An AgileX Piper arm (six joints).
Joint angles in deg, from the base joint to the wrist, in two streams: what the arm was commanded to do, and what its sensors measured. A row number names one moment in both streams.
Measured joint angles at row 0: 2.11, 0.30, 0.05, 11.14, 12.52, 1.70
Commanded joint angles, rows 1 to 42: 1.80, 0.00, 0.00, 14.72, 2.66, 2.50; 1.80, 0.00, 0.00, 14.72, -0.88, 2.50; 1.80, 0.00, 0.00, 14.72, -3.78, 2.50; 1.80, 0.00, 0.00, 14.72, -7.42, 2.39; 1.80, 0.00, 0.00, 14.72, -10.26, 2.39; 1.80, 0.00, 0.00, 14.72, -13.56, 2.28; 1.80, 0.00, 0.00, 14.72, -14.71, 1.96; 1.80, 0.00, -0.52, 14.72, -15.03, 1.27; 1.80, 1.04, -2.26, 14.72, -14.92, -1.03; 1.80, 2.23, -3.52, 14.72, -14.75, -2.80; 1.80, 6.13, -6.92, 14.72, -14.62, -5.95; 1.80, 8.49, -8.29, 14.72, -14.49, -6.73; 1.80, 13.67, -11.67, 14.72, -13.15, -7.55; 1.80, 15.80, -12.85, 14.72, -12.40, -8.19; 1.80, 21.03, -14.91, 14.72, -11.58, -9.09; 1.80, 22.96, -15.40, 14.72, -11.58, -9.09; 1.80, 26.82, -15.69, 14.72, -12.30, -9.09; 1.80, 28.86, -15.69, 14.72, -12.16, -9.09; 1.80, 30.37, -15.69, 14.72, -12.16, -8.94; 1.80, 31.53, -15.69, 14.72, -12.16, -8.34; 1.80, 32.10, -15.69, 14.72, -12.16, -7.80; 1.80, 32.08, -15.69, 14.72, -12.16, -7.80; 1.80, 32.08, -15.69, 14.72, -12.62, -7.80; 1.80, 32.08, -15.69, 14.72, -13.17, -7.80; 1.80, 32.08, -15.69, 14.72, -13.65, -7.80; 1.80, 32.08, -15.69, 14.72, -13.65, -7.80; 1.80, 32.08, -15.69, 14.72, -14.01, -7.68; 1.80, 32.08, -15.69, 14.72, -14.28, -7.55; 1.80, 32.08, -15.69, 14.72, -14.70, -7.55; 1.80, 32.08, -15.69, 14.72, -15.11, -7.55; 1.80, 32.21, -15.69, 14.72, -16.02, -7.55; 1.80, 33.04, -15.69, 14.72, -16.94, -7.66; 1.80, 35.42, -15.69, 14.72, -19.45, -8.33; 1.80, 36.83, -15.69, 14.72, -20.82, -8.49; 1.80, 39.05, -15.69, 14.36, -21.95, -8.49; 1.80, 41.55, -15.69, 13.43, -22.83, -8.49; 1.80, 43.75, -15.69, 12.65, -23.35, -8.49; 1.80, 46.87, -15.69, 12.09, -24.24, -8.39; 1.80, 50.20, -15.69, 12.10, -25.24, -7.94; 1.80, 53.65, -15.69, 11.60, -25.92, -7.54; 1.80, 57.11, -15.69, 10.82, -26.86, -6.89; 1.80, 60.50, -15.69, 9.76, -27.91, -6.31
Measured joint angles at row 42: 2.11, 49.52, -15.31, 12.76, -24.52, -7.81
